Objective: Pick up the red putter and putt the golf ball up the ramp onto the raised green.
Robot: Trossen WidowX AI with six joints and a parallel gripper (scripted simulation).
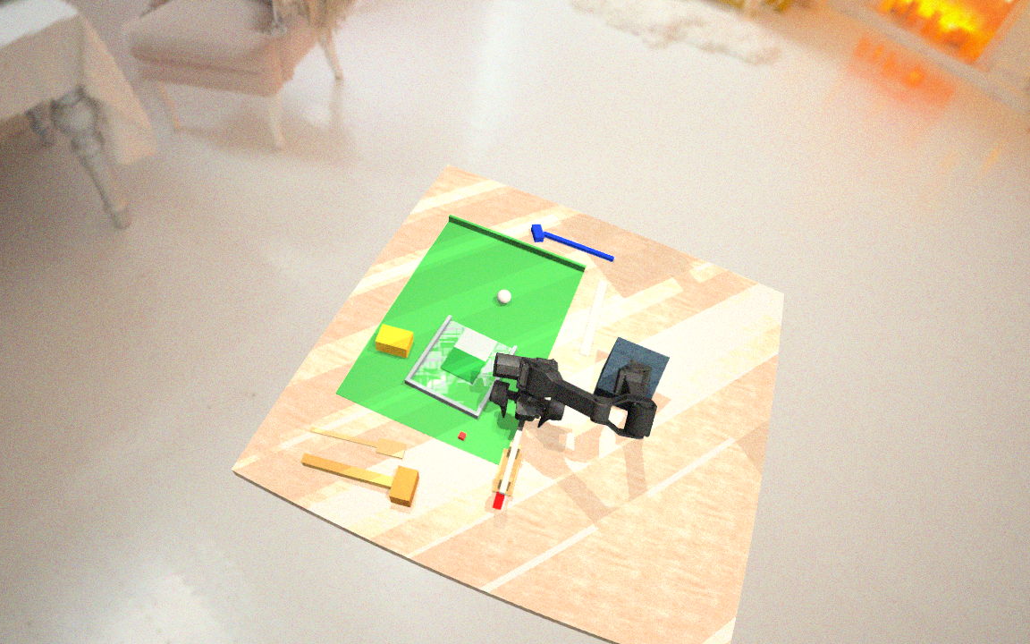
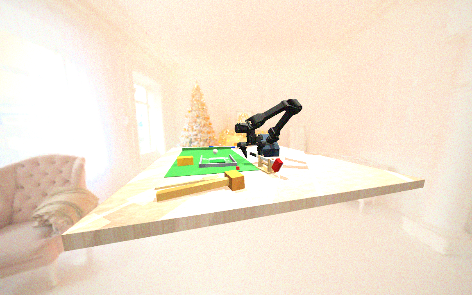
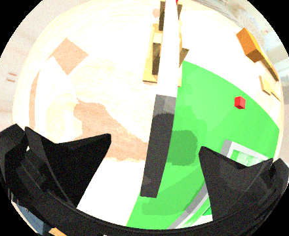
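The red putter is 2 cm behind my gripper tip, 11 cm to the left of it and 2 cm above it. Also, from my gripper tip: wooden stand: 2 cm behind, 13 cm to the left, 1 cm below; then green mat: 25 cm ahead, 24 cm to the right, 4 cm below; then small red cube: 12 cm ahead, 9 cm to the left, 3 cm below.
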